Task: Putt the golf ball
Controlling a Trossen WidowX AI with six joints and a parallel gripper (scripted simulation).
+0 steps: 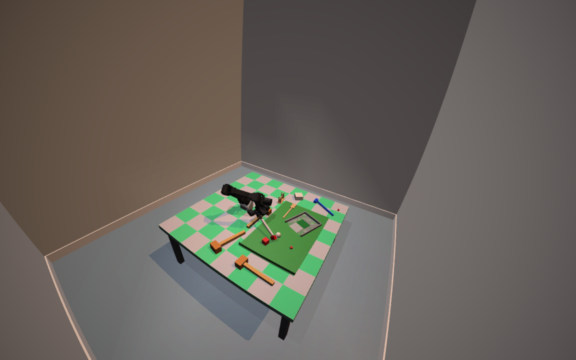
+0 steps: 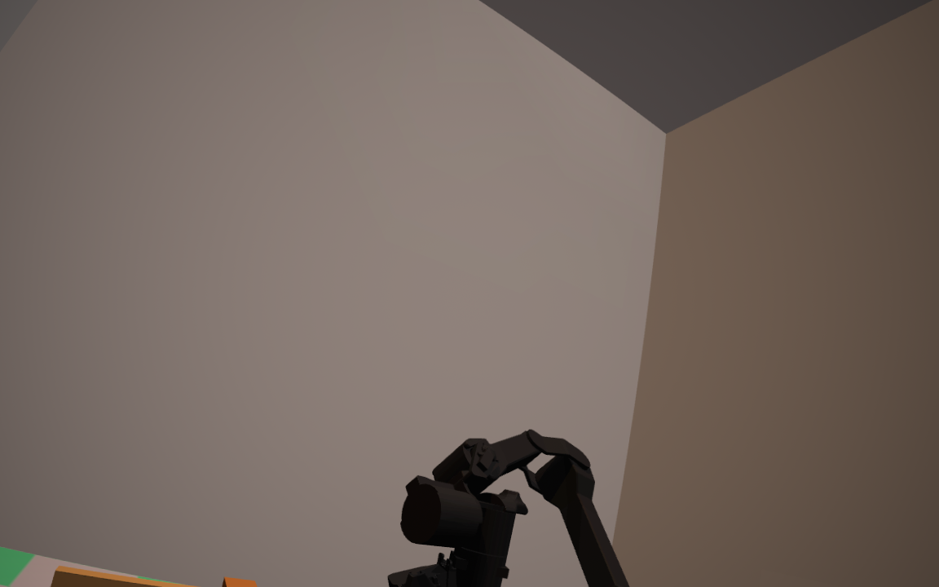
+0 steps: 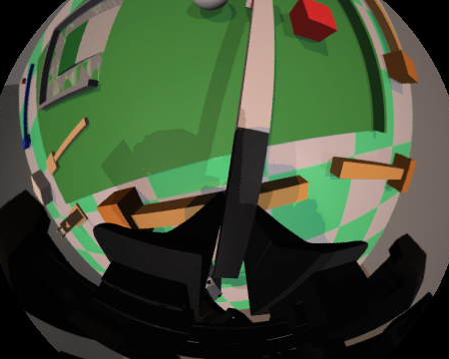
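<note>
Now: the red putter 11 cm ahead of my gripper tip, 3 cm to the right of it and 1 cm below it. Also, from my gripper tip: dark green mat (24 cm ahead, 11 cm to the left, 8 cm below); then white golf ball (22 cm ahead, 1 cm to the right, 5 cm below); then red cube (19 cm ahead, 13 cm to the right, 5 cm below).
</note>
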